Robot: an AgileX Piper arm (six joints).
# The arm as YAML. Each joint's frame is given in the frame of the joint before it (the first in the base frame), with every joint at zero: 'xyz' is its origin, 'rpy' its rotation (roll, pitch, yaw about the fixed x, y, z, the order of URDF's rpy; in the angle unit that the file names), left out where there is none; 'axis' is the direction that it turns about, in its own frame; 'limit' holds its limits. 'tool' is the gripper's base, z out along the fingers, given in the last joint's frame.
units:
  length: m
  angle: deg
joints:
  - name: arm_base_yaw
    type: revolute
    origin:
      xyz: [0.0, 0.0, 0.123]
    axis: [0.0, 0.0, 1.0]
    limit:
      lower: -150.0
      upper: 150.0
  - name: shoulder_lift
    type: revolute
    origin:
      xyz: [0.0, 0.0, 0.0]
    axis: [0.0, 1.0, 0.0]
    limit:
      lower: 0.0
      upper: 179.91
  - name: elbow
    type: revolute
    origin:
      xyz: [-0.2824, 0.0, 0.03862]
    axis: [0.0, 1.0, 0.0]
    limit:
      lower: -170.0
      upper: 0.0
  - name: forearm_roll
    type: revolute
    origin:
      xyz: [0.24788, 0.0, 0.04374]
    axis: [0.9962, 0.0, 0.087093]
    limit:
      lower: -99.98
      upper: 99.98
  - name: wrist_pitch
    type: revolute
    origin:
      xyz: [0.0, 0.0, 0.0]
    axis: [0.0, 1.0, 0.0]
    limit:
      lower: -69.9
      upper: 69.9
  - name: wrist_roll
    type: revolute
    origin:
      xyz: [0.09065, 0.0, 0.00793]
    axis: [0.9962, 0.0, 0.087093]
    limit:
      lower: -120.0
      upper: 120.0
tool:
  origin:
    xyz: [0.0, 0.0, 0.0]
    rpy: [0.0, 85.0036, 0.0]
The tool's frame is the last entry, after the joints.
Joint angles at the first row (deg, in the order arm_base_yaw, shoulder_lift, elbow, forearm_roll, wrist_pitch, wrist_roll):
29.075, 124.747, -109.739, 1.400, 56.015, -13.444
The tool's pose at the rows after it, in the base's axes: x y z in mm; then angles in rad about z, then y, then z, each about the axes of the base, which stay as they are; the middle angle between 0 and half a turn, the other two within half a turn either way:
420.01 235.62 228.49 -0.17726 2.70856 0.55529
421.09 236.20 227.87 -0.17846 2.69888 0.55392
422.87 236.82 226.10 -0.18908 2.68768 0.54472
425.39 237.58 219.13 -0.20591 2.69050 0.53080
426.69 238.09 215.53 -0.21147 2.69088 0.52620
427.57 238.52 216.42 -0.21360 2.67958 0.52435
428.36 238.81 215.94 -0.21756 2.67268 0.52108
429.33 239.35 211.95 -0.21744 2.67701 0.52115
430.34 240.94 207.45 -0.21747 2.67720 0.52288
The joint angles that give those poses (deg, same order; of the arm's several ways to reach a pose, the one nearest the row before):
29.075, 124.747, -109.738, 1.400, 55.209, -13.444
29.074, 124.877, -109.740, 1.400, 54.527, -13.444
29.074, 125.161, -109.740, 1.164, 53.589, -13.444
29.074, 126.041, -109.738, 0.732, 52.856, -13.444
29.074, 126.500, -109.739, 0.591, 52.417, -13.444
29.075, 126.500, -109.840, 0.549, 51.869, -13.444
29.074, 126.591, -109.828, 0.452, 51.370, -13.445
29.074, 127.077, -109.829, 0.452, 51.133, -13.444
29.179, 127.647, -109.830, 0.452, 50.574, -13.444

